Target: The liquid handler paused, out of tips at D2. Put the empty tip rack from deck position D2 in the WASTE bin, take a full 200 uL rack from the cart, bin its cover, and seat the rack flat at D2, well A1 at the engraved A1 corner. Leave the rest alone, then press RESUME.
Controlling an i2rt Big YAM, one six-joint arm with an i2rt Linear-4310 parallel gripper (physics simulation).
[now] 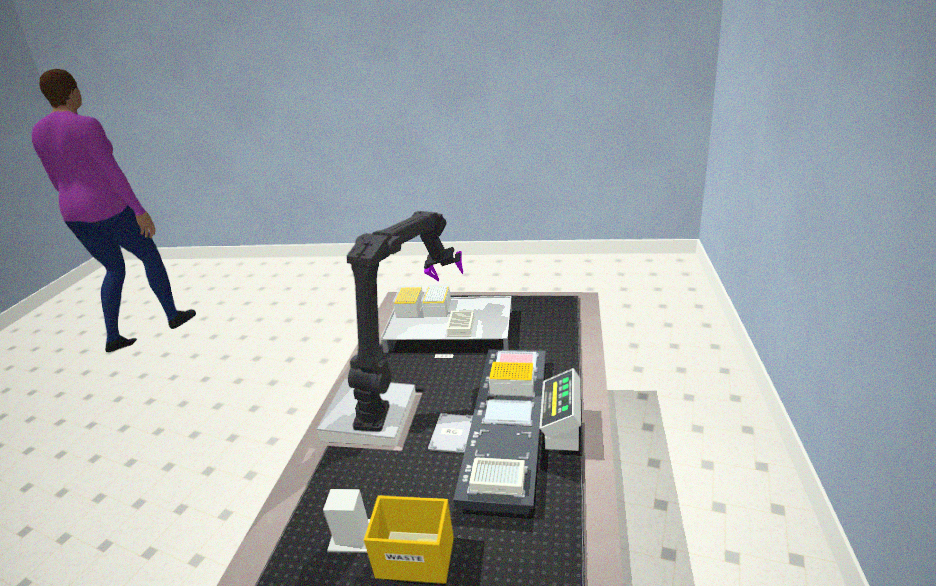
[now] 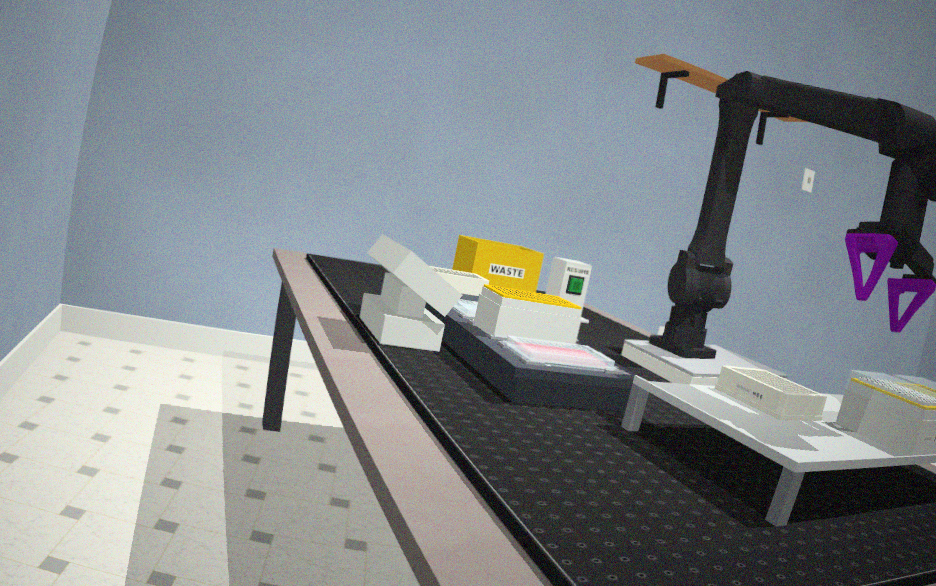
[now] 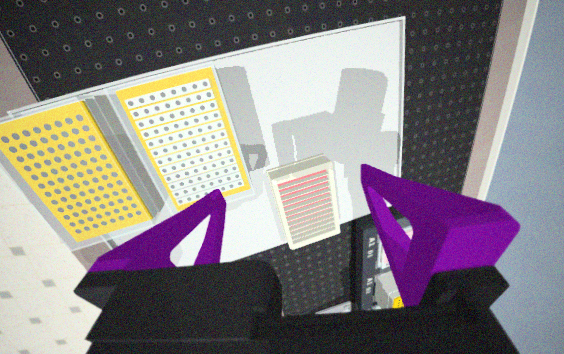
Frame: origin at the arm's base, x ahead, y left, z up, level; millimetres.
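Where they show: gripper, fingertip midpoint: [image 1: 450, 276] [image 2: 879, 316] [image 3: 288, 184]; arm's base, link origin: [image 1: 371, 416] [image 2: 681, 350].
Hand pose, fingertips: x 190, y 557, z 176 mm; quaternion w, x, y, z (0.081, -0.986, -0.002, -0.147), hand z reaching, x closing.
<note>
Things, the pixels of their top centre, and the offset from my fingertips. "pt": a spot on its surface instead.
- white cart, top centre: [image 2: 829, 417] [image 3: 257, 171] [image 1: 448, 315] 44 mm right, 16 mm back, 139 mm down
- yellow-topped rack, top centre: [image 3: 71, 184] [image 1: 407, 292] 27 mm left, 176 mm back, 75 mm down
- D2, top centre: [image 2: 532, 295] [image 3: 417, 301] [image 1: 511, 370] 440 mm right, 227 mm ahead, 97 mm down
- yellow WASTE bin, top centre: [image 2: 501, 244] [image 1: 406, 519] 1001 mm right, 17 mm ahead, 70 mm down
- green RESUME button, surface spot: [image 2: 575, 285] pt 912 mm right, 143 mm back, 125 mm down
- pink plate, top centre: [image 2: 561, 348] [image 3: 408, 246] [image 1: 515, 358] 317 mm right, 236 mm ahead, 144 mm down
- pale blue plate, top centre: [image 1: 508, 409] 564 mm right, 217 mm ahead, 144 mm down
- cream rack, top centre: [image 2: 452, 272] [image 1: 497, 471] 811 mm right, 199 mm ahead, 127 mm down
My gripper [image 1: 449, 274] [image 2: 878, 314] [image 3: 288, 184] is open and empty, high above the white cart [image 1: 414, 331] [image 2: 794, 463] [image 3: 300, 80]. On the cart stand a yellow-topped rack [image 1: 408, 296] [image 3: 75, 175] and a rack with white rows and a yellow border [image 1: 435, 298] [image 2: 891, 414] [image 3: 185, 140]. Both have clear sides; I cannot tell their volumes. The yellow-topped rack at D2 [image 1: 511, 376] [image 2: 528, 317] stands on the deck [image 1: 493, 503] [image 2: 538, 389]. The yellow WASTE bin [image 1: 414, 572] [image 2: 476, 258] stands near the green RESUME button [image 2: 575, 285].
A cream, slotted box [image 1: 460, 322] [image 2: 770, 393] [image 3: 307, 205] stands on the cart. The deck holds a pink plate [image 1: 516, 356] [image 2: 559, 353], a pale blue plate [image 1: 509, 412] and a cream rack [image 1: 497, 474]. A tilted screen [image 1: 560, 400] [image 2: 414, 272] stands beside it.
</note>
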